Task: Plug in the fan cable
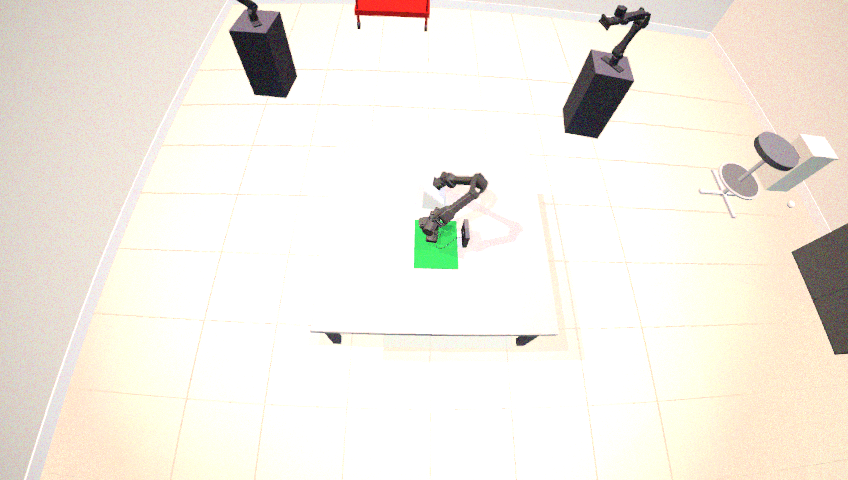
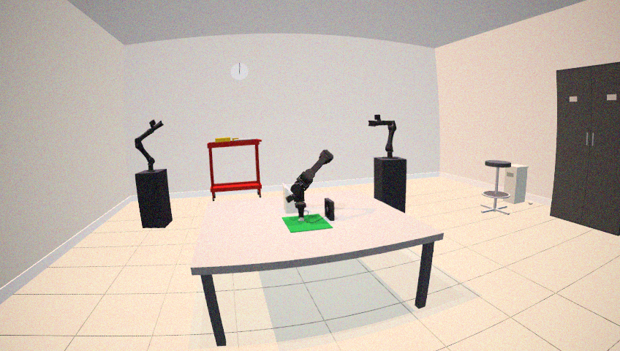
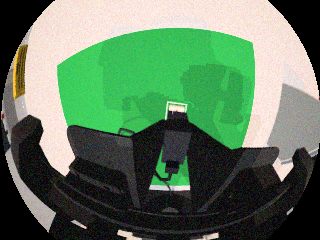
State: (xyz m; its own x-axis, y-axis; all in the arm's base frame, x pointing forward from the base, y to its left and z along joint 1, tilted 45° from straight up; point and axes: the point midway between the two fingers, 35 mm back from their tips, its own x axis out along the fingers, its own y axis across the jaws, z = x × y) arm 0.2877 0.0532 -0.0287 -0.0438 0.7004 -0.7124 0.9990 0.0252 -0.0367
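Now: the dark fan plug 1 cm to the left of my gripper tip and 1 cm above it. From my gripper tip the other things lie so: green board 5 cm below, 4 cm ahead, 3 cm to the left; white four-pin header 4 cm below, 1 cm to the left; black fan 18 cm to the left, 2 cm behind, 2 cm above.
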